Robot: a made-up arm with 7 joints. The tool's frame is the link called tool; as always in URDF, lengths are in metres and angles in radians.
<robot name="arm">
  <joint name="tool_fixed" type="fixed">
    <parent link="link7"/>
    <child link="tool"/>
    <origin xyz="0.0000 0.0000 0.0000" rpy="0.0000 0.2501 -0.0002"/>
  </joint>
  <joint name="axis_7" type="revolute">
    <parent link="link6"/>
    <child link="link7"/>
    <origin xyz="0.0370 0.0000 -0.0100" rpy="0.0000 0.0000 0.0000"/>
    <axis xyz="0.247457 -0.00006 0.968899"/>
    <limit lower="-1.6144" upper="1.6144" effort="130" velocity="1.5"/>
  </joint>
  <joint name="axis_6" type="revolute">
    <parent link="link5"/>
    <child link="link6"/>
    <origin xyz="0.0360 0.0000 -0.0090" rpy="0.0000 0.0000 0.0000"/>
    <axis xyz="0.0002 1 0.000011"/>
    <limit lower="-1.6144" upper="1.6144" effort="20" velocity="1.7"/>
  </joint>
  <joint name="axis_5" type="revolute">
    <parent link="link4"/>
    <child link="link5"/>
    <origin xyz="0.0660 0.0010 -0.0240" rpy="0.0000 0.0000 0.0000"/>
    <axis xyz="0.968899 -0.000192 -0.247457"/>
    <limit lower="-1.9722" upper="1.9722" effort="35" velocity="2.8"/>
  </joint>
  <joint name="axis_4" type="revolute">
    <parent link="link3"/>
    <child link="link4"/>
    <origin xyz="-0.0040 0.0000 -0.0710" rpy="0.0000 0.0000 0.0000"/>
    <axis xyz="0.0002 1 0.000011"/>
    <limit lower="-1.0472" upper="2.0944" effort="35" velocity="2"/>
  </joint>
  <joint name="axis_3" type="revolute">
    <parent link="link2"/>
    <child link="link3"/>
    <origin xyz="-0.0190 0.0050 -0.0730" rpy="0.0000 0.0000 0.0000"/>
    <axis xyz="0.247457 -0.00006 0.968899"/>
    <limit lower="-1.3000" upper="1.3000" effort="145" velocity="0.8"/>
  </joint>
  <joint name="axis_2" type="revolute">
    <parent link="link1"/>
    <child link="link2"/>
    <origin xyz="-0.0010 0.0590 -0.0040" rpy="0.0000 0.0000 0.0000"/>
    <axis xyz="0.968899 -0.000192 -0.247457"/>
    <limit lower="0.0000" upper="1.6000" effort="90" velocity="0.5"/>
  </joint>
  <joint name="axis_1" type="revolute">
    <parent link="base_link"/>
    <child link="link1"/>
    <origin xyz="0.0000 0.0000 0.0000" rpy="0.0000 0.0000 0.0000"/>
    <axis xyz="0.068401 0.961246 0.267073"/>
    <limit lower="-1.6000" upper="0.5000" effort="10" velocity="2.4"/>
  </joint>
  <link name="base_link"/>
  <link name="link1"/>
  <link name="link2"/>
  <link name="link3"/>
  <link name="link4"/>
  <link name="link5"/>
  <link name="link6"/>
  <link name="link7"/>
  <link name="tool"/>
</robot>
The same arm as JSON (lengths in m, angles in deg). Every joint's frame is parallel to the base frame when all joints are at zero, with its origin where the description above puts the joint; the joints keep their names.
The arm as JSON. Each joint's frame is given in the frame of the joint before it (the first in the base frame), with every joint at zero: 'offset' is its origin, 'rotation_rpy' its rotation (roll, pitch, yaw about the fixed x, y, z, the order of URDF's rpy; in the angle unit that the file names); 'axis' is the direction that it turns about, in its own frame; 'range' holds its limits. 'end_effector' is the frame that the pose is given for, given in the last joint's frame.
{"length_unit": "m", "angle_unit": "deg", "chain": [{"id": "axis_1", "offset": [0.0, 0.0, 0.0], "rotation_rpy": [0.0, 0.0, 0.0], "axis": [0.068403, 0.961235, 0.26711], "range": [-91.67, 28.65]}, {"id": "axis_2", "offset": [-0.001, 0.059, -0.004], "rotation_rpy": [0.0, 0.0, 0.0], "axis": [0.968889, -0.0002, -0.247497], "range": [0.0, 91.67]}, {"id": "axis_3", "offset": [-0.019, 0.005, -0.073], "rotation_rpy": [0.0, 0.0, 0.0], "axis": [0.247497, -0.0001, 0.968889], "range": [-74.48, 74.48]}, {"id": "axis_4", "offset": [-0.004, 0.0, -0.071], "rotation_rpy": [0.0, 0.0, 0.0], "axis": [0.0002, 1.0, 0.0], "range": [-60.0, 120.0]}, {"id": "axis_5", "offset": [0.066, 0.001, -0.024], "rotation_rpy": [0.0, 0.0, 0.0], "axis": [0.968889, -0.0002, -0.247497], "range": [-113.0, 113.0]}, {"id": "axis_6", "offset": [0.036, 0.0, -0.009], "rotation_rpy": [0.0, 0.0, 0.0], "axis": [0.0002, 1.0, 0.0], "range": [-92.5, 92.5]}, {"id": "axis_7", "offset": [0.037, 0.0, -0.01], "rotation_rpy": [0.0, 0.0, 0.0], "axis": [0.247497, -0.0001, 0.968889], "range": [-92.5, 92.5]}], "end_effector": {"offset": [0.0, 0.0, 0.0], "rotation_rpy": [0.0, 14.33, -0.01]}}
